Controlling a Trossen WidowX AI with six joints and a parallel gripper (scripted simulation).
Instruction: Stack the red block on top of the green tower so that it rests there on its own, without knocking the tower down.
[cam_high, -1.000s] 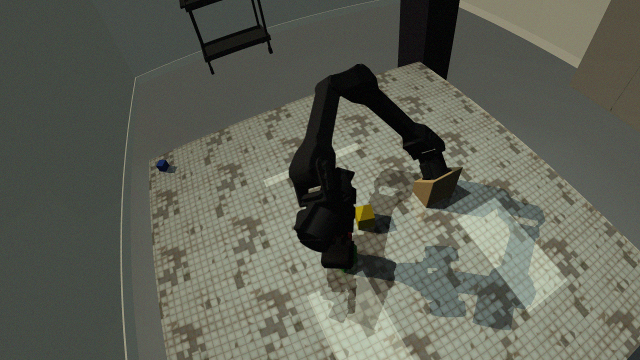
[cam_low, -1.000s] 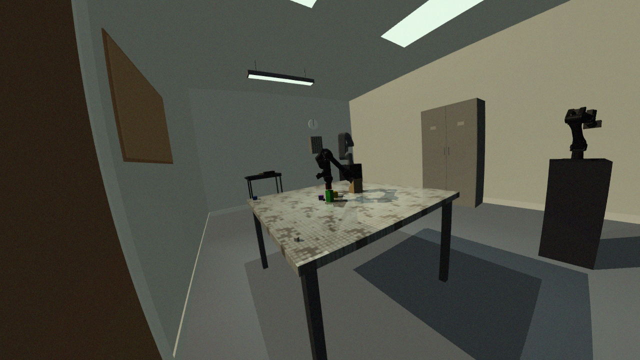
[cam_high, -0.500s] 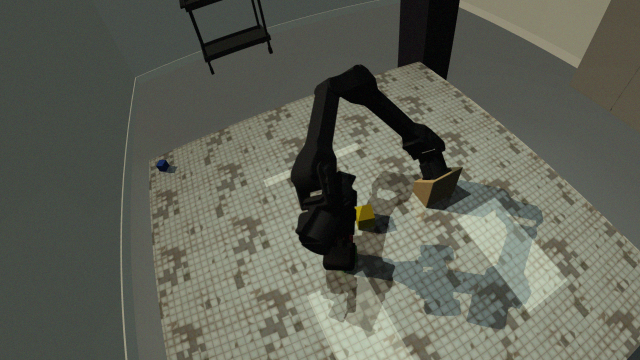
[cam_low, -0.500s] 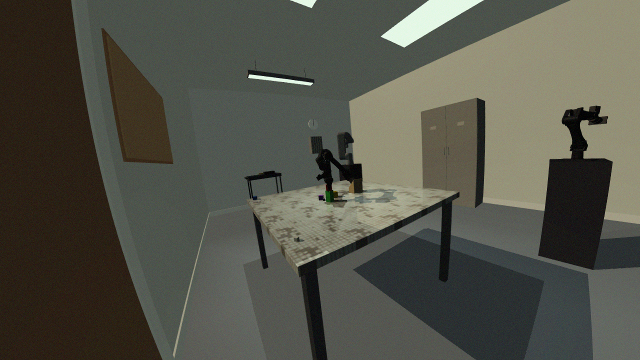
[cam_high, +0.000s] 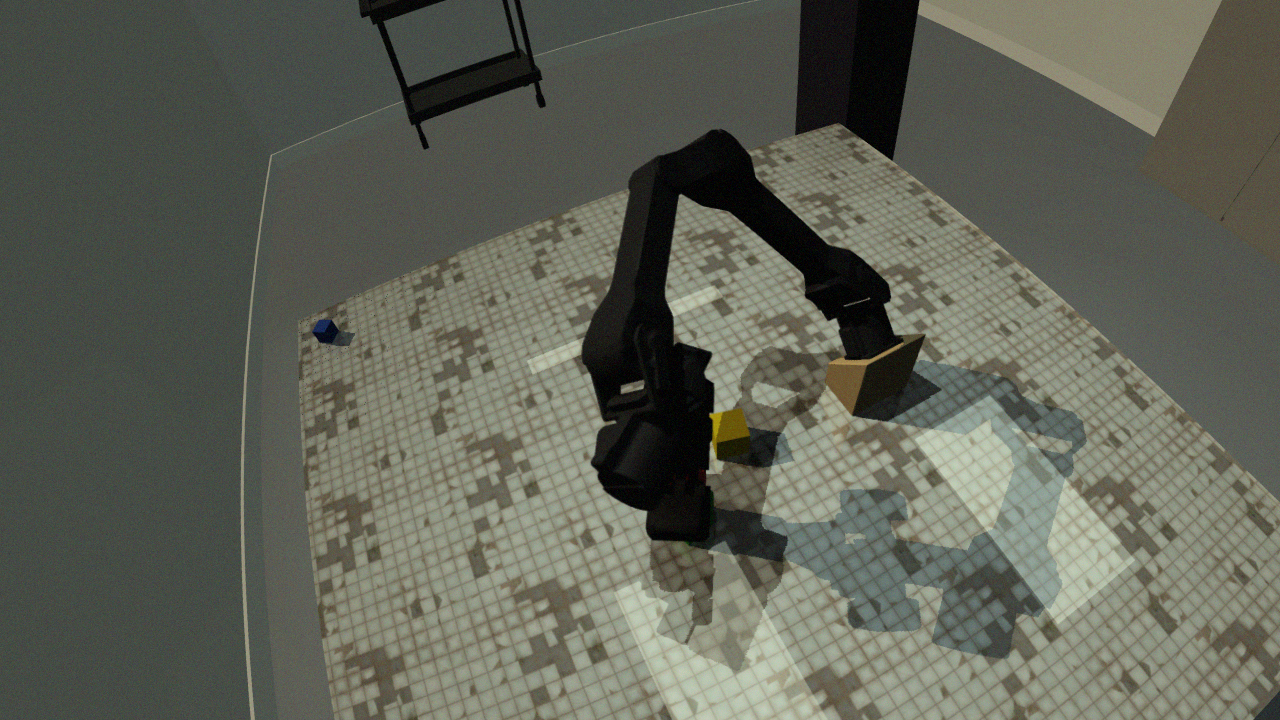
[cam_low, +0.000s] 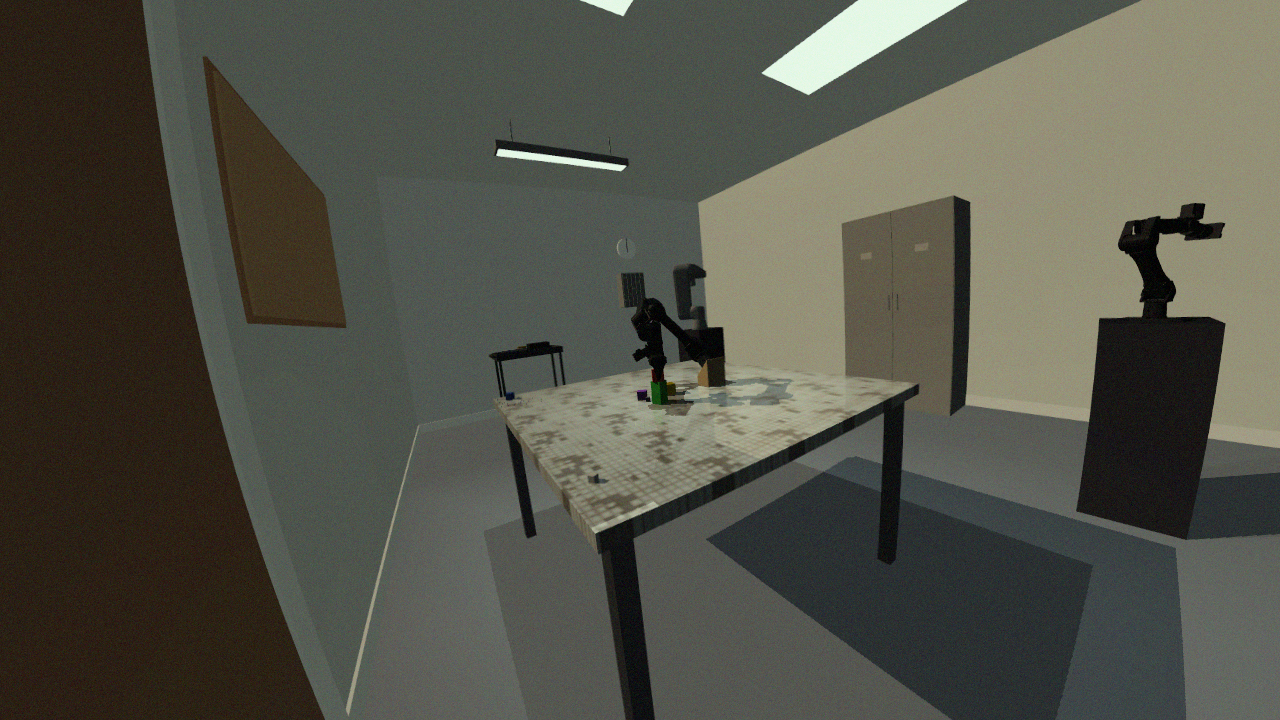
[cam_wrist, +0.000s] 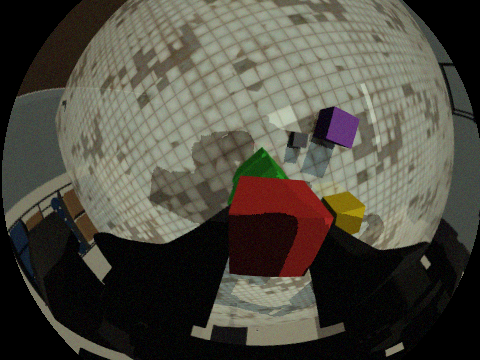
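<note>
Now: the red block 2 cm above my gripper tip. Also, from my gripper tip: purple block 1 cm ahead, 10 cm to the right, 8 cm below; then yellow block 10 cm behind, 8 cm to the right, 7 cm below; then small grey block 2 cm ahead, 6 cm to the right, 8 cm below.
</note>
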